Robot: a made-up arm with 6 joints.
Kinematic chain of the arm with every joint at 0, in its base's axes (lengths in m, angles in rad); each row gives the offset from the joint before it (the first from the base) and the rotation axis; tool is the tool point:
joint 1: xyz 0 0 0.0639 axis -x
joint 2: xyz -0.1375 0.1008 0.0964 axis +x
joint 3: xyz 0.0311 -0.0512 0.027 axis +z
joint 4: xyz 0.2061 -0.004 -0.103 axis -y
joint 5: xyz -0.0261 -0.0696 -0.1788 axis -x
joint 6: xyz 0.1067 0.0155 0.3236 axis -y
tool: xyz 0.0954 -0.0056 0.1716
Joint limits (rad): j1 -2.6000..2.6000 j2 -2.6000..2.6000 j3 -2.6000..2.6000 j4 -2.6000..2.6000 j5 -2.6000..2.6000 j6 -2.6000..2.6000
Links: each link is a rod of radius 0.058 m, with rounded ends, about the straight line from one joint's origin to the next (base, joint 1, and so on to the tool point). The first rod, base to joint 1, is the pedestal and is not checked.
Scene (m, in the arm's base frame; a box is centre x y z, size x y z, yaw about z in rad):
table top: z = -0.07
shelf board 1: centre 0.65 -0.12 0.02 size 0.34 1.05 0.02 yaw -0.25
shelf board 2: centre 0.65 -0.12 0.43 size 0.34 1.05 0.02 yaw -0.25
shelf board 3: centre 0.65 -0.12 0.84 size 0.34 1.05 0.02 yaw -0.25
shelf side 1: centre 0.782 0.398 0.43 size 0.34 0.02 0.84 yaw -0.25
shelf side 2: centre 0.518 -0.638 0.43 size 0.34 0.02 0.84 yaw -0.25
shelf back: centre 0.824 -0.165 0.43 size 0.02 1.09 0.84 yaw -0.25
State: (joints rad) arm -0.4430 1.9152 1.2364 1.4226 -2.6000 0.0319
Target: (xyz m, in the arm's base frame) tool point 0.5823 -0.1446 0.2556
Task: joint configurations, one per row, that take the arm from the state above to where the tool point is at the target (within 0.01 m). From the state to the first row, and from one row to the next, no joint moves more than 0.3 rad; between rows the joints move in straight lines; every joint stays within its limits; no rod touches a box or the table.
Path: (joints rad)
1: -0.1954 1.8985 1.4289 1.6315 -2.4973 -0.2661
2: 0.0523 1.8818 1.6214 1.8404 -2.3946 -0.5640
3: 0.0544 1.8549 1.6351 1.8134 -2.1194 -0.5616
4: 0.0564 1.8281 1.6489 1.7864 -1.8442 -0.5591
5: 0.0585 1.8012 1.6627 1.7595 -1.5690 -0.5567
6: 0.0606 1.7744 1.6765 1.7325 -1.2938 -0.5542
7: 0.0627 1.7476 1.6902 1.7055 -1.0186 -0.5518
8: -0.0376 1.7991 1.5106 1.6797 -1.2944 -0.4260
9: -0.1378 1.8506 1.3309 1.6539 -1.5703 -0.3003
10: -0.2380 1.9022 1.1513 1.6281 -1.8462 -0.1745

